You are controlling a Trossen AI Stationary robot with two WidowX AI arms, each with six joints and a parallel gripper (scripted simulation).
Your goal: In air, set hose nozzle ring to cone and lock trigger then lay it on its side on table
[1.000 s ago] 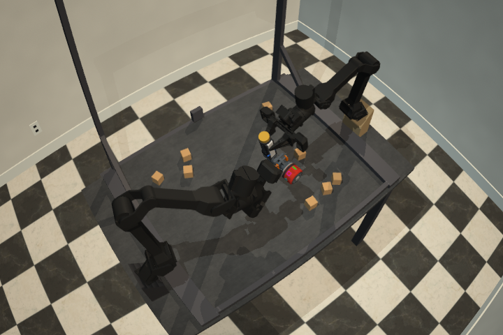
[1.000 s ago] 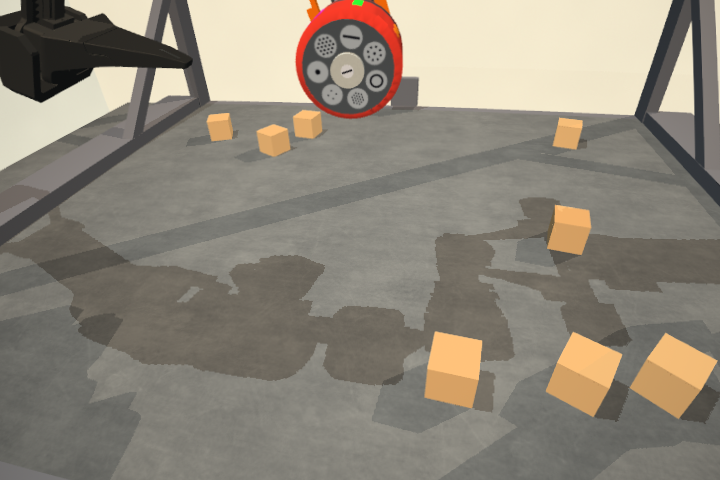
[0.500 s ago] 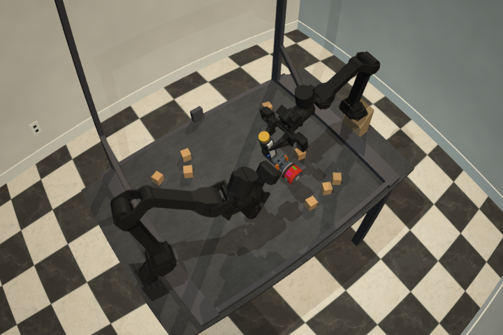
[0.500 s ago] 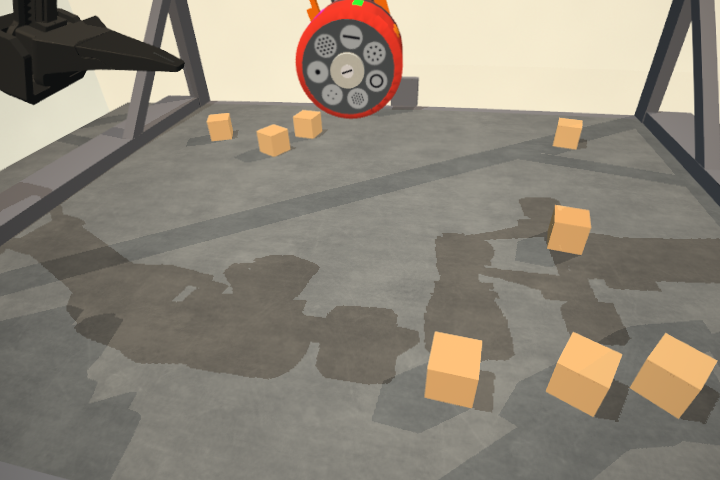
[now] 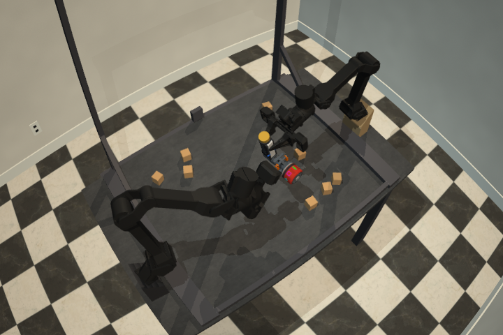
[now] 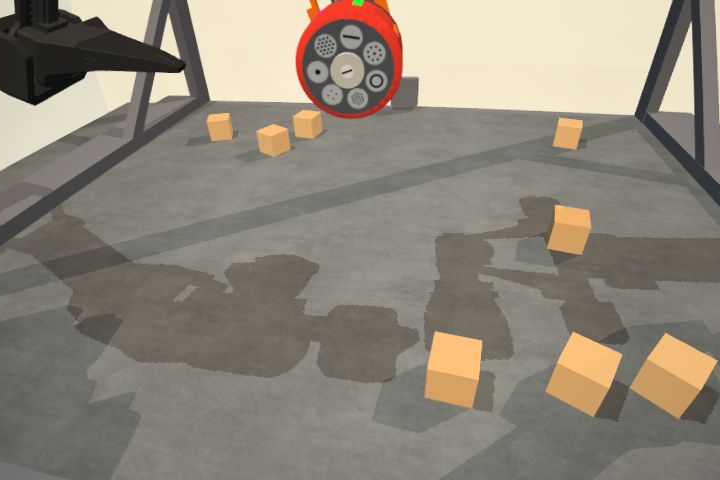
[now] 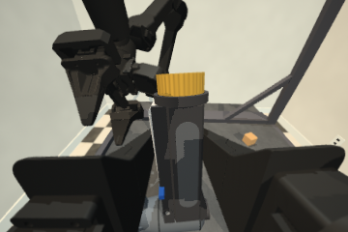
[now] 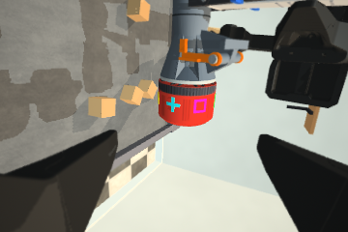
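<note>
Right now the red spray ring is 110 mm to the left of my right hand and 50 mm below it.
</note>
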